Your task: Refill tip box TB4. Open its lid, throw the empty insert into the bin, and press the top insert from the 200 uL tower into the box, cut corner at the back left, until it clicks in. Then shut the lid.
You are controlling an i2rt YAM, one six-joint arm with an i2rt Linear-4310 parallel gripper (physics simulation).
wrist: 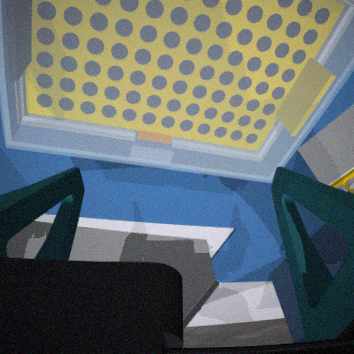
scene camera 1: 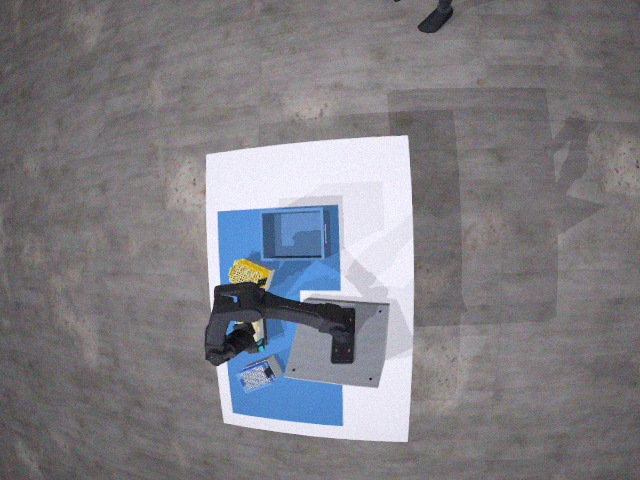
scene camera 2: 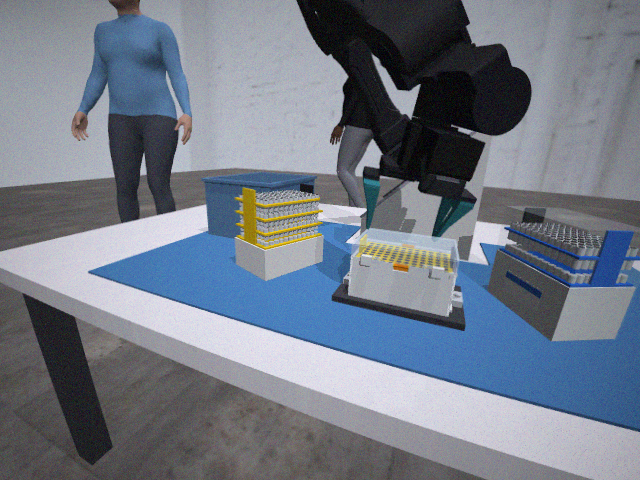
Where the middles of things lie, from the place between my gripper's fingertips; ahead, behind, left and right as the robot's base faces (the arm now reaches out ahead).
Scene:
Right now my hand is 50 mm short of the clear lid [scene camera 2: 421, 251] and 10 mm to the right of it. From my hand the other things lie so: blue bin [scene camera 1: 303, 234]: 160 mm behind, 320 mm to the right, 10 mm below.

